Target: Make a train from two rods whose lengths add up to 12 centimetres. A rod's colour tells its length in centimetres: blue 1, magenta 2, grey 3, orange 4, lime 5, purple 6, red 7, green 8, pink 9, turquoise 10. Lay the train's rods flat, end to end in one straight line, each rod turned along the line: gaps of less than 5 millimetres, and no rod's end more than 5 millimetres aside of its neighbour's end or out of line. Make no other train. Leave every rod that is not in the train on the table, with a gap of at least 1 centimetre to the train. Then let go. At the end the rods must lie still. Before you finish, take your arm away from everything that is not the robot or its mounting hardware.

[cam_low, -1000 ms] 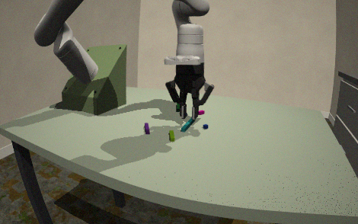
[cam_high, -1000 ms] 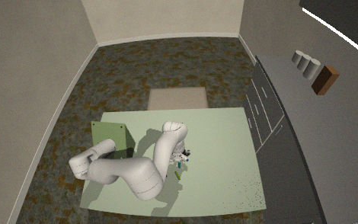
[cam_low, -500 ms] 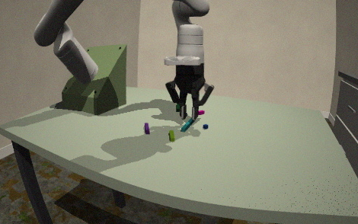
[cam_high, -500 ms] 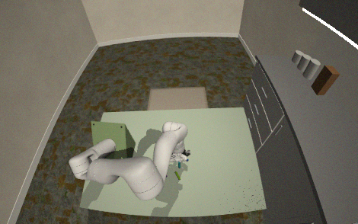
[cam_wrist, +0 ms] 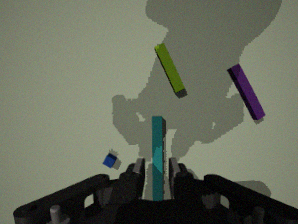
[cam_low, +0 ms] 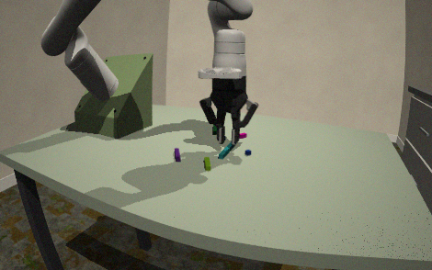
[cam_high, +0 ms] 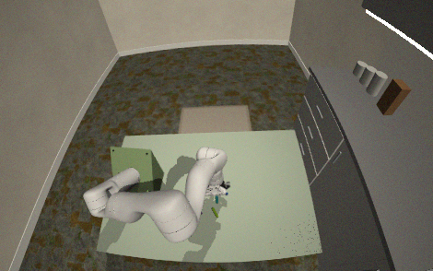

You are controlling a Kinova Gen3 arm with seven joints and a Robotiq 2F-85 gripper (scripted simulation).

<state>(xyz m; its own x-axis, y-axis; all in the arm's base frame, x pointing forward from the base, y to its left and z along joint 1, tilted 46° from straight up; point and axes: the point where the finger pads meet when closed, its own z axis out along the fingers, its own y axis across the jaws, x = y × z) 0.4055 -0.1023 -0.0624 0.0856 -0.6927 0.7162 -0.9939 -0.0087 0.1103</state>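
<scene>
Right now the turquoise rod is 3 cm below my hand. The rest, counted from my hand: magenta rod (1 cm behind, 12 cm to the left, 3 cm below); purple rod (9 cm behind, 8 cm to the right, 3 cm below); lime rod (1 cm behind, 10 cm to the right, 3 cm below).
</scene>
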